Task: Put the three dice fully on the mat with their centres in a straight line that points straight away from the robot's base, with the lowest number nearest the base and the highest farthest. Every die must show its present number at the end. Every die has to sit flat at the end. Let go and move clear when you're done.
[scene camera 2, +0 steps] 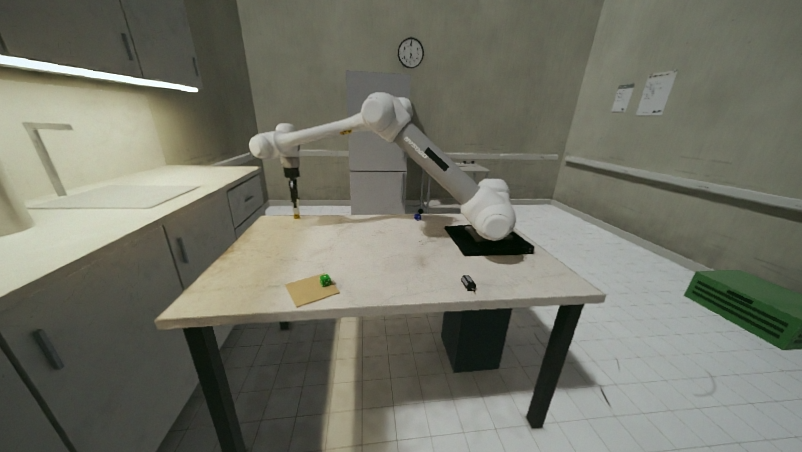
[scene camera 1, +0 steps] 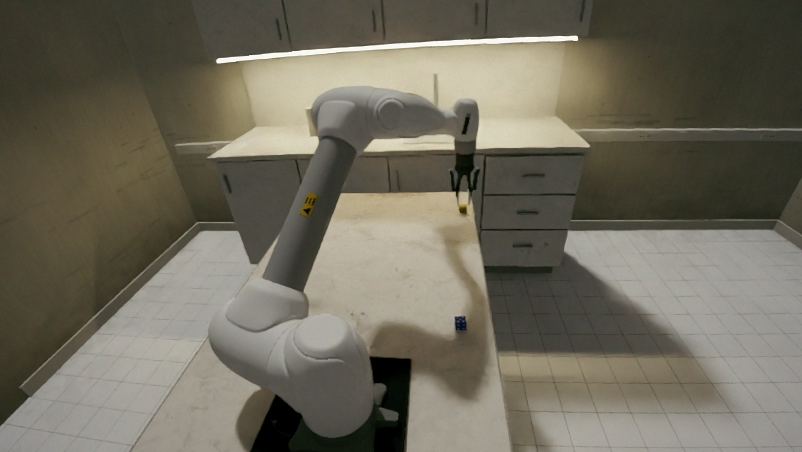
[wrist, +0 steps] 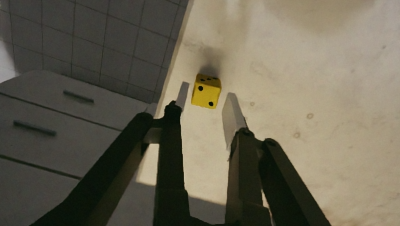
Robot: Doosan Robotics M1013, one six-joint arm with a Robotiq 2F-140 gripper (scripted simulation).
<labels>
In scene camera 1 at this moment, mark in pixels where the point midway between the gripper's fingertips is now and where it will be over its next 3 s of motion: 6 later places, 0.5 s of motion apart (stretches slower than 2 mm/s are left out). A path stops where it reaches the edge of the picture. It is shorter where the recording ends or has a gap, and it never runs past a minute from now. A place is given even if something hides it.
The gripper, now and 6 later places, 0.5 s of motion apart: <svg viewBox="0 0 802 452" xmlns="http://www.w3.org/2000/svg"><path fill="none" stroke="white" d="M463 204L463 207L462 210L463 208L463 194L460 191L414 192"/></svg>
</labels>
